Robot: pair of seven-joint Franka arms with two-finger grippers.
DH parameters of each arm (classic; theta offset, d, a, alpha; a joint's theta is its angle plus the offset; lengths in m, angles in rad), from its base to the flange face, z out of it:
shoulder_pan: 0 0.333 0 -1.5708
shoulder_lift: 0 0 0 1.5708
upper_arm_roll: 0 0.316 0.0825 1.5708
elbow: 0 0 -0.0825 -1.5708
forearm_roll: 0 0.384 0 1.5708
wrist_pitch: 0 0 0.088 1.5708
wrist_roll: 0 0.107 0 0
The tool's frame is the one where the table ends.
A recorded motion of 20 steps. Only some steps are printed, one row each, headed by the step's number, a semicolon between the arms.
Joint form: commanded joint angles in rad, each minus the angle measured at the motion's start. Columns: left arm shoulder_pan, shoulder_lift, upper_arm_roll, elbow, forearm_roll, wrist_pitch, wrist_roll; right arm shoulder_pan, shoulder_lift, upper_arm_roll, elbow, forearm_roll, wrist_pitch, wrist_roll.
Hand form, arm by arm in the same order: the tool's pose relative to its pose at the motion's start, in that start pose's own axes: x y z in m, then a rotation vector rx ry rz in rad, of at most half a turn. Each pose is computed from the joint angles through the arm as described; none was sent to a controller.
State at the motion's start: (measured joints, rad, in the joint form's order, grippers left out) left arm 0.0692 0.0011 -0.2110 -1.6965 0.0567 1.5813 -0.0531; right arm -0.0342 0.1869 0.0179 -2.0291 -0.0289 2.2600 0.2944
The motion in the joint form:
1: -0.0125 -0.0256 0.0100 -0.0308 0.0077 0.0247 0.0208; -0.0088 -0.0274 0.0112 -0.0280 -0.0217 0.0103 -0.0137
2: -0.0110 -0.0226 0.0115 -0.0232 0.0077 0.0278 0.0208; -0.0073 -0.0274 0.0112 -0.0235 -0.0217 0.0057 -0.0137
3: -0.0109 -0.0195 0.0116 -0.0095 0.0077 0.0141 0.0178; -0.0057 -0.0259 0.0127 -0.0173 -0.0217 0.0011 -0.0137
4: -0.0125 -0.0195 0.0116 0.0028 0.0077 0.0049 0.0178; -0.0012 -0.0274 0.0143 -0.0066 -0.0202 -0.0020 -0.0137
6: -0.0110 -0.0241 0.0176 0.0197 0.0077 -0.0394 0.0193; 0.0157 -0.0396 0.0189 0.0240 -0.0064 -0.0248 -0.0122
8: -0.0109 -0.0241 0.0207 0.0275 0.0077 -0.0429 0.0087; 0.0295 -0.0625 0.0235 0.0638 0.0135 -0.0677 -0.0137
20: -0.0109 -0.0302 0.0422 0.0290 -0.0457 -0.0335 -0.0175; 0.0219 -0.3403 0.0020 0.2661 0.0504 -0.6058 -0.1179
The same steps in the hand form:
1: -0.0057 0.0015 -0.0007 0.0122 0.0196 0.0232; -0.0070 0.0012 -0.0048 -0.0118 0.0138 -0.0299
2: -0.0043 -0.0003 -0.0030 0.0110 0.0272 0.0200; -0.0064 0.0002 -0.0064 -0.0119 0.0137 -0.0312
3: -0.0044 -0.0008 -0.0067 0.0104 0.0241 0.0162; -0.0056 -0.0018 -0.0078 -0.0116 0.0138 -0.0341
4: -0.0052 -0.0003 -0.0117 0.0105 0.0273 0.0170; -0.0040 -0.0058 -0.0132 -0.0076 0.0223 -0.0388
6: -0.0108 -0.0050 -0.0178 0.0114 0.0039 0.0095; -0.0024 -0.0193 -0.0323 0.0093 0.0386 -0.0489
8: -0.0110 -0.0070 -0.0210 0.0107 0.0081 -0.0048; -0.0015 -0.0309 -0.0603 0.0309 0.0528 -0.0560
20: -0.0118 -0.0129 -0.0251 -0.0453 0.0213 -0.0509; -0.0651 0.0069 -0.2657 0.0375 -0.0083 -0.1220

